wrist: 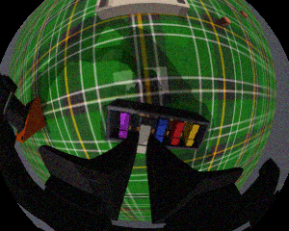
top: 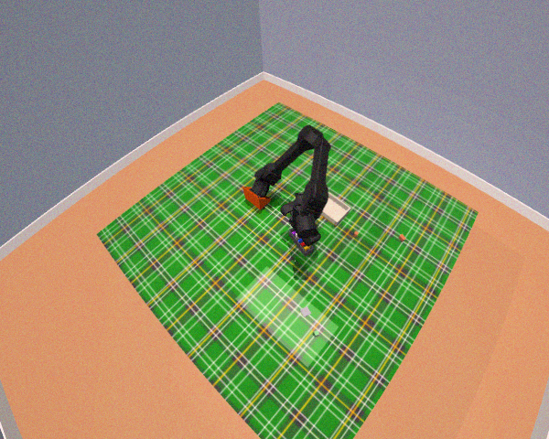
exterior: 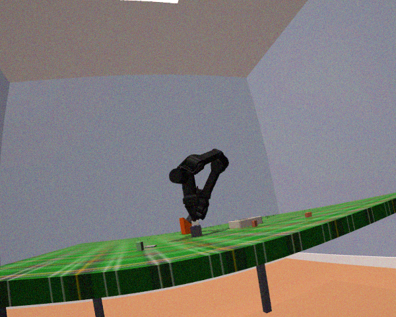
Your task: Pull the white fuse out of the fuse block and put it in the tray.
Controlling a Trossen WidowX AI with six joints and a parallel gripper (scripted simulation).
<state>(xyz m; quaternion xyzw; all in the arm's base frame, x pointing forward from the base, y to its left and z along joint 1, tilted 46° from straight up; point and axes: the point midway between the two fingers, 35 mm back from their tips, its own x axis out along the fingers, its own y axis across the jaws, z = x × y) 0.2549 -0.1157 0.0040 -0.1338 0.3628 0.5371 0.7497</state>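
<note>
Now: gripper tip 210 mm to the right of the tray, 60 mm above it and 50 mm short of it. Round my gripper tip: white fuse 10 mm below; grey piece 240 mm to the right, 180 mm ahead, 60 mm below; green piece 280 mm to the right, 250 mm ahead, 50 mm below.
</note>
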